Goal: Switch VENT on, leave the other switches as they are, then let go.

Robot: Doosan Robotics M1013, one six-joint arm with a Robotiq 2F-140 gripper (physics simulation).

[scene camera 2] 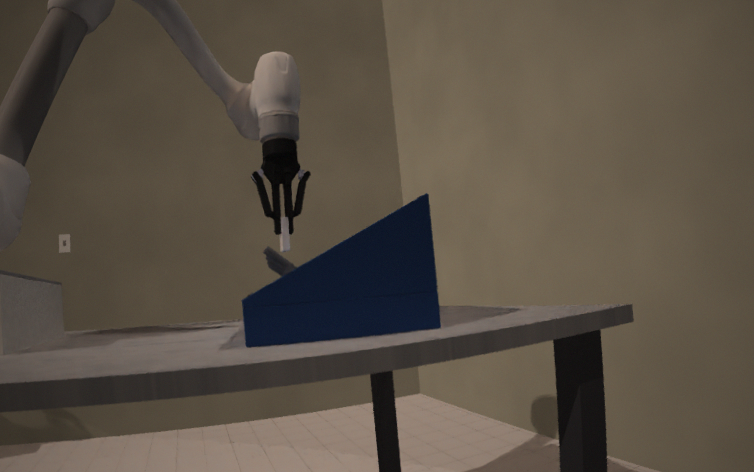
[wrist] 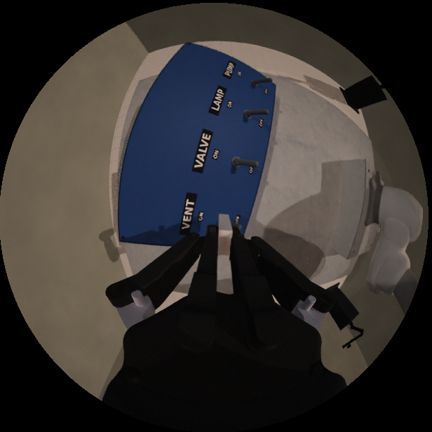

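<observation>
The blue sloped switch panel (scene camera 2: pixel 356 278) (wrist: pixel 160 150) stands on the table. Its VENT label (wrist: pixel 187 213) is at the near end in the wrist view. The VENT lever (wrist: pixel 236 227) is mostly hidden behind the fingertips; a small grey part shows near its OFF mark. The VALVE lever (wrist: pixel 246 163), LAMP lever (wrist: pixel 257 113) and PUMP lever (wrist: pixel 262 82) lean to their OFF side. In scene camera 2 the levers (scene camera 2: pixel 277 261) overlap and lean toward the panel's low edge. My gripper (scene camera 2: pixel 284 236) (wrist: pixel 222 222) is shut and empty, its pale tips above the levers, with a gap in scene camera 2.
The grey table (scene camera 2: pixel 139 361) (wrist: pixel 300 130) extends beyond the panel's low edge. A pale block (scene camera 2: pixel 30 314) stands at the left in scene camera 2. The panel's high back edge rises to the right of my gripper there. Walls stand behind.
</observation>
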